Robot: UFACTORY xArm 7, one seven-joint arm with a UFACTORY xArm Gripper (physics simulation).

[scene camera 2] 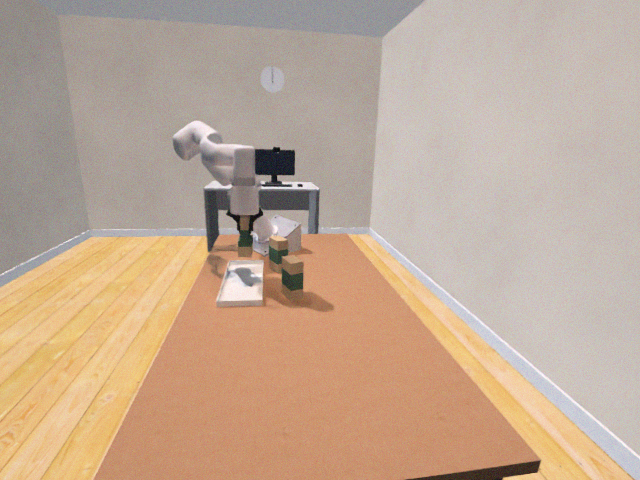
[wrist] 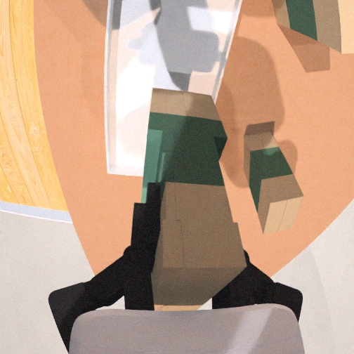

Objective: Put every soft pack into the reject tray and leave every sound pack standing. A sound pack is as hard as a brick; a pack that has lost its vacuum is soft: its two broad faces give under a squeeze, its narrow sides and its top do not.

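Frame: origin at the arm's base, x ahead, y left, z up, level; millimetres.
Where they show: gripper, fingertip midpoint: (scene camera 2: 245, 232); arm's base, origin of the base link: (scene camera 2: 267, 234).
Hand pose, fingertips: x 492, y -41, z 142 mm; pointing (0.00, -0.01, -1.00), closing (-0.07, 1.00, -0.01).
Things, the pixels of their centre, and the offset from my fingertips. "spot": a spot on its surface instead. Level surfaces: height alone.
- tan pack with a green band, surface spot: (scene camera 2: 245, 248) spot: 44 mm ahead, 5 mm left, 46 mm down
- white reject tray, body centre: (scene camera 2: 243, 279) 26 mm back, 17 mm right, 197 mm down
- second banded pack, body centre: (scene camera 2: 275, 250) 160 mm back, 101 mm left, 118 mm down
- third banded pack, body centre: (scene camera 2: 289, 273) 99 mm ahead, 162 mm left, 118 mm down
- brown table, its level: 208 mm down
My gripper (scene camera 2: 245, 223) (wrist: 179, 199) is shut on a tan pack with a green band (scene camera 2: 245, 248) (wrist: 187, 150) and holds it upright in the air. The held pack is near the robot-side end of the white reject tray (scene camera 2: 240, 303) (wrist: 125, 170), and in the wrist view it overlaps that end. A second banded pack (scene camera 2: 278, 253) (wrist: 272, 167) stands upright to the right of the tray. A third banded pack (scene camera 2: 292, 279) (wrist: 312, 22) also stands on the right, farther from the robot base; the wrist view cuts part of it off. The tray floor shows shadows and no pack.
The packs and tray are on a brown table (scene camera 2: 310, 372) (wrist: 75, 150). The robot's base mount (scene camera 2: 288, 233) is at the table's far end, behind the second pack. A desk (scene camera 2: 210, 217) with a monitor (scene camera 2: 276, 162) stands behind the table.
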